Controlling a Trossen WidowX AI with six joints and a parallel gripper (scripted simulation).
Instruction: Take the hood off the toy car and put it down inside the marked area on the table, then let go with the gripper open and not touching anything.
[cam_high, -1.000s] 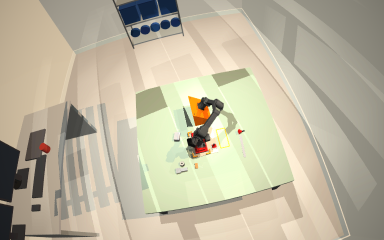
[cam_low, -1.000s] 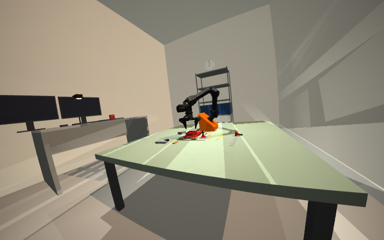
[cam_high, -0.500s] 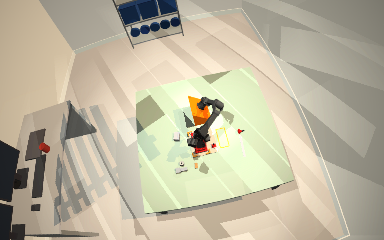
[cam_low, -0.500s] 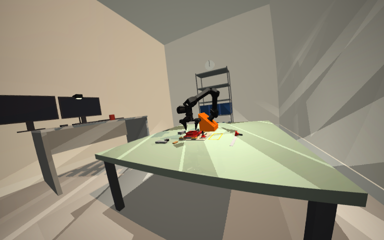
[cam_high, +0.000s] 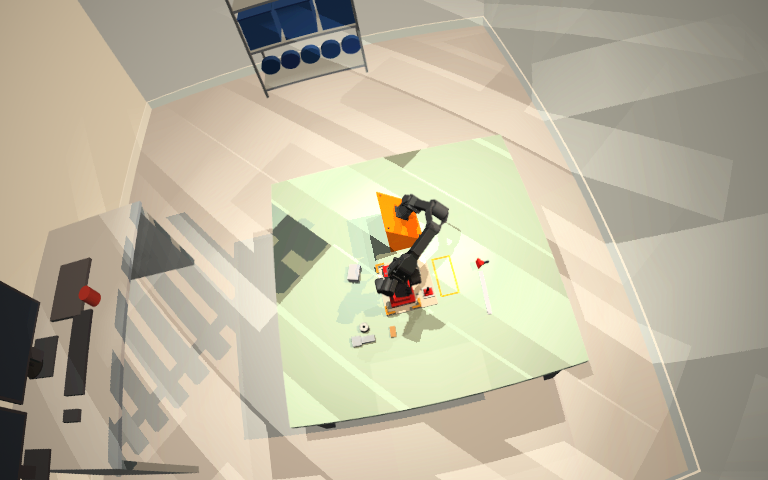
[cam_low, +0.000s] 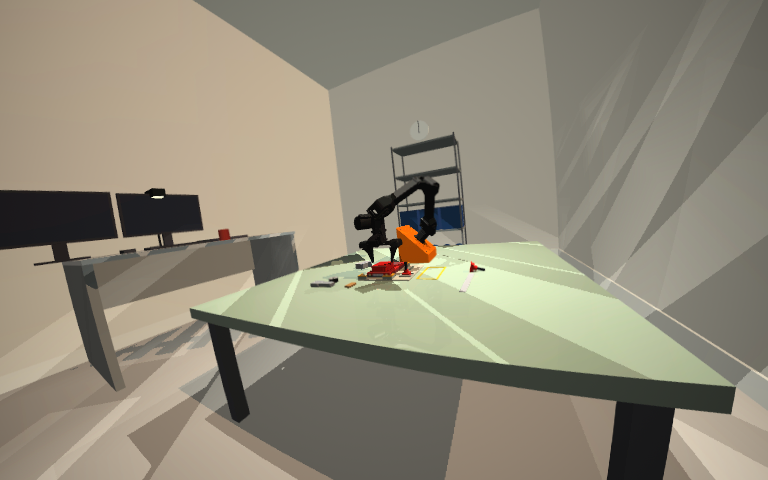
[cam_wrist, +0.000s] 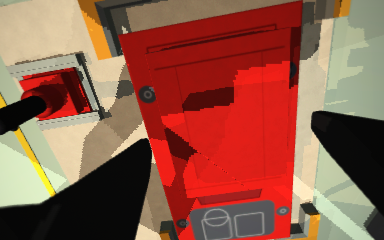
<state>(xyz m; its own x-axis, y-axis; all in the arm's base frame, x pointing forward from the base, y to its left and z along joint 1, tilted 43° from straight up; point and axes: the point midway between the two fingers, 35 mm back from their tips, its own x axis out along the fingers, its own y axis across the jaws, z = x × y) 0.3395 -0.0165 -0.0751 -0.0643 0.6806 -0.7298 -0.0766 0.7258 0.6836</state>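
Now: gripper tip 10 mm above the hood.
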